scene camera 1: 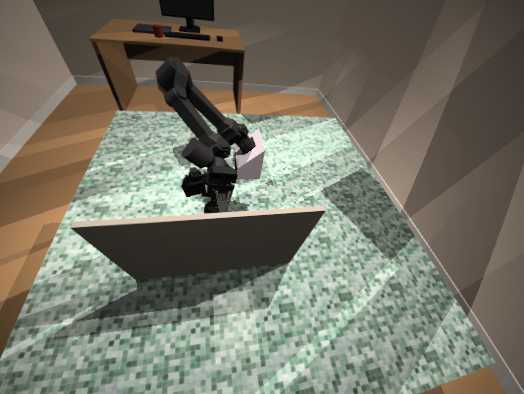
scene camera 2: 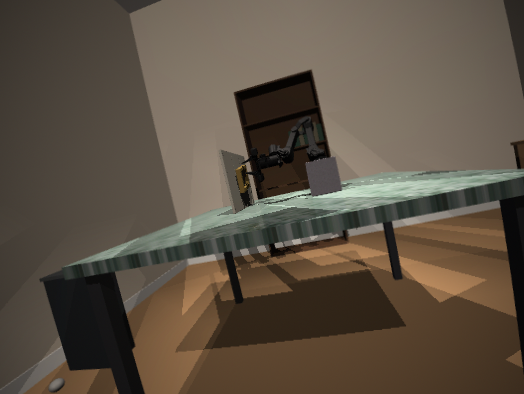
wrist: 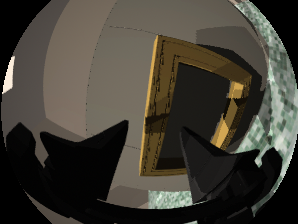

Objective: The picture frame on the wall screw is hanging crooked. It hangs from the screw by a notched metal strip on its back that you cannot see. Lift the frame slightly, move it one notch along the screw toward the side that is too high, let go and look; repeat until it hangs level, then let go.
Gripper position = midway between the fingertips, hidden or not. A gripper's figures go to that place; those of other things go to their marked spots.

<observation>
My gripper [wrist: 155, 127]: 10 cm from the lens. A gold picture frame [wrist: 190, 86]: 12 cm from the lens. A grey wall panel [wrist: 118, 83]: 13 cm from the lens.
</observation>
